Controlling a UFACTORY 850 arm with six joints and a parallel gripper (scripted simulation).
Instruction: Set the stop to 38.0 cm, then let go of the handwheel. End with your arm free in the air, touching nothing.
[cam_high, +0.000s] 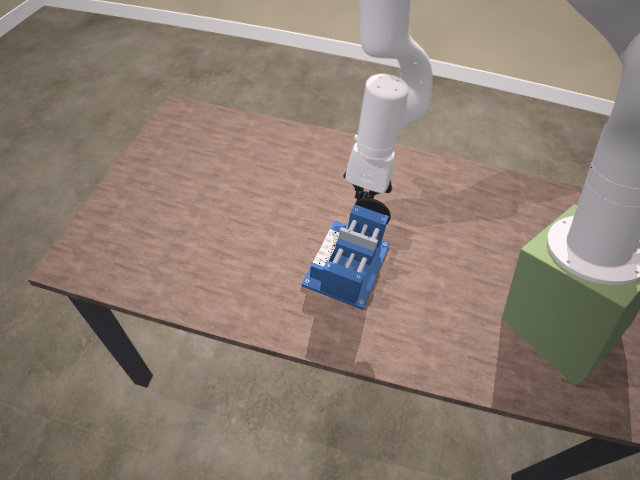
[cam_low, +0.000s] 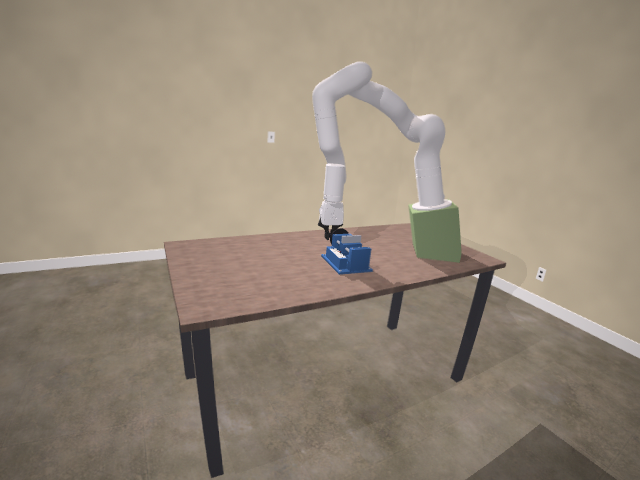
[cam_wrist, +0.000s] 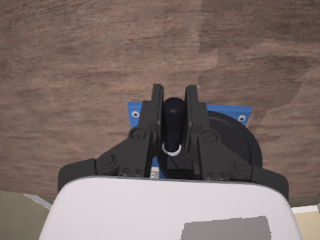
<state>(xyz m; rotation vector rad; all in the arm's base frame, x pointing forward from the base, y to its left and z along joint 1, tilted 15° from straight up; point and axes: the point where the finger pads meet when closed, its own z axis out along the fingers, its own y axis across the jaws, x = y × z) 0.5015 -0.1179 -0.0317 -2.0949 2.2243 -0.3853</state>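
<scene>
The black handwheel is 20 mm to the left of my hand and 10 mm behind it. The rest, counted from my hand: grey stop block 160 mm to the left, 10 mm behind, 10 mm above.
</scene>
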